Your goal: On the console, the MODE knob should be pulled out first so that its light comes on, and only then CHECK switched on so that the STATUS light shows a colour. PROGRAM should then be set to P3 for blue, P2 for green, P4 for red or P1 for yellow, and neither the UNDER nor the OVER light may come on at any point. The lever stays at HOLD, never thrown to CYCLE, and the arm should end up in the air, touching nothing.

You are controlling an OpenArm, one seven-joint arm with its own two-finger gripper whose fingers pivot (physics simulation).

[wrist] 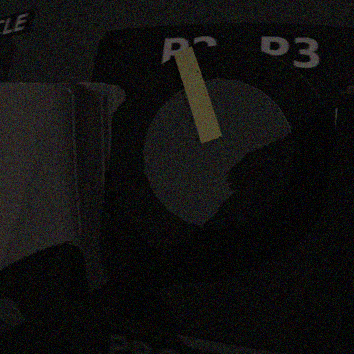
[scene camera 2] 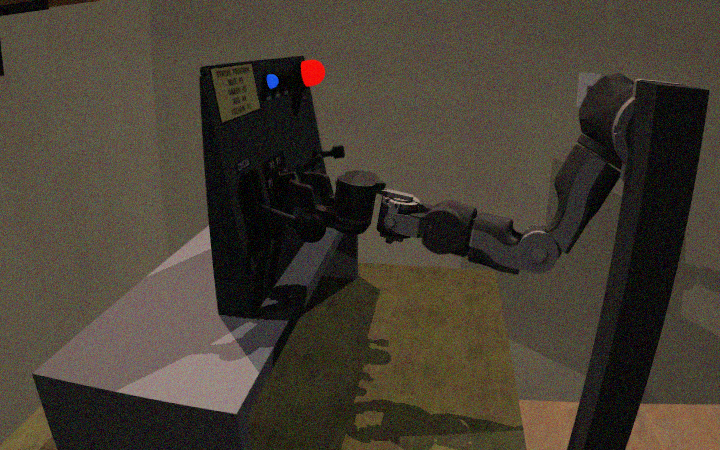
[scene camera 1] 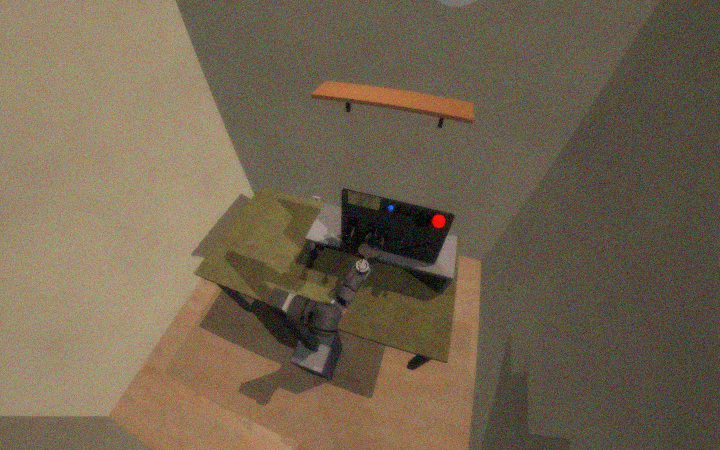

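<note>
My gripper (scene camera 2: 313, 188) (wrist: 215, 214) is shut on the PROGRAM knob (wrist: 177, 130), its fingers at either side; contact is too dark to see fully. The yellow pointer (wrist: 197, 95) points at P2; P3 (wrist: 290, 52) is to its right. On the console (scene camera 1: 406, 233) (scene camera 2: 233, 140), a small light (scene camera 1: 390, 208) (scene camera 2: 272, 81) glows blue and a large light (scene camera 1: 438, 221) (scene camera 2: 312, 72) glows red; their labels are unreadable. The lever (scene camera 2: 309, 227) slants outward below the CYCLE label (scene camera 2: 243, 164). I cannot identify MODE or CHECK.
A black-tipped rod (scene camera 2: 336, 152) sticks out of the console above the gripper. The lever's ball end is close to my fingers on the near side in scene camera 2. The console stands on a grey riser (scene camera 1: 448, 257) (scene camera 2: 106, 339) on the green table (scene camera 1: 408, 323) (scene camera 2: 435, 318).
</note>
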